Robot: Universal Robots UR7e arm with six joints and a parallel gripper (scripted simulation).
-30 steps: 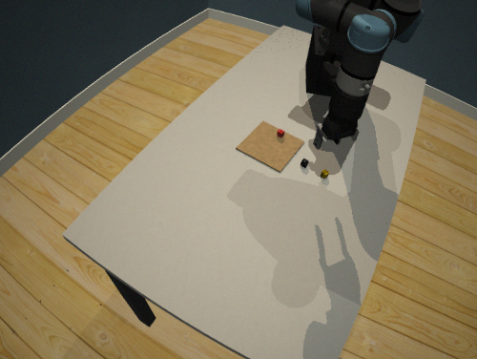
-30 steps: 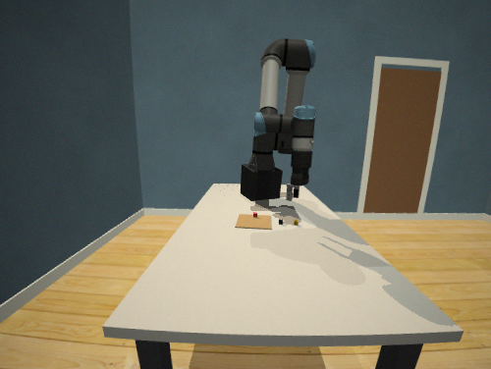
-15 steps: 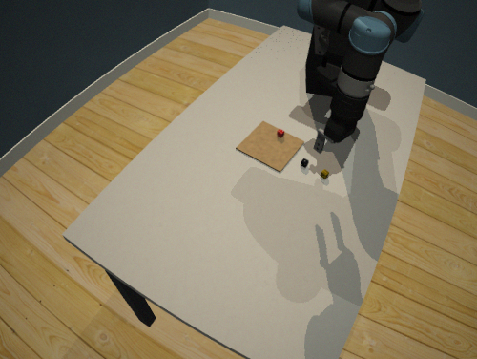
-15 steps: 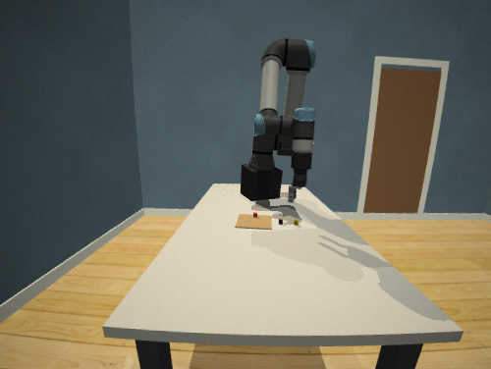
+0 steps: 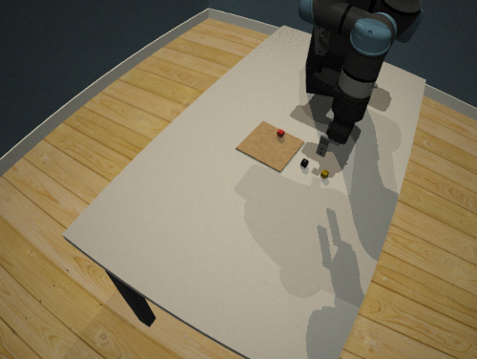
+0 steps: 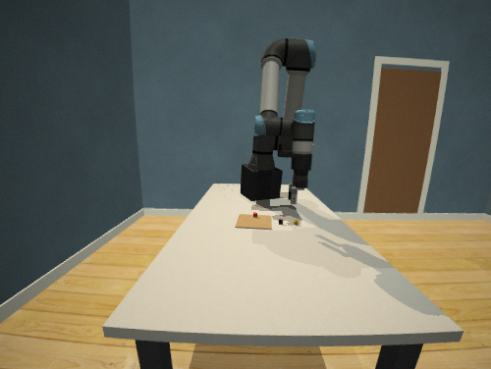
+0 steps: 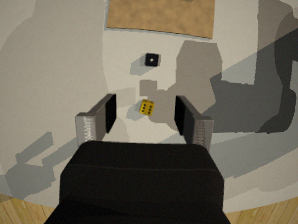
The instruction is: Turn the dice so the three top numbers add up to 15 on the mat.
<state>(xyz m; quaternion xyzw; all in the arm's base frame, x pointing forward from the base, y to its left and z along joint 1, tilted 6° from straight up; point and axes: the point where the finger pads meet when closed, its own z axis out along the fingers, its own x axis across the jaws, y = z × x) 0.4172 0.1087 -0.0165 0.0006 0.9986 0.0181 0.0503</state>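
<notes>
The yellow die lies 10 cm below my hand and 2 cm to the left of it. Round my hand: black die (10 cm below, 4 cm to the right); red die (14 cm to the right, 10 cm below, 7 cm behind); brown mat (15 cm to the right, 11 cm below, 2 cm behind).
</notes>
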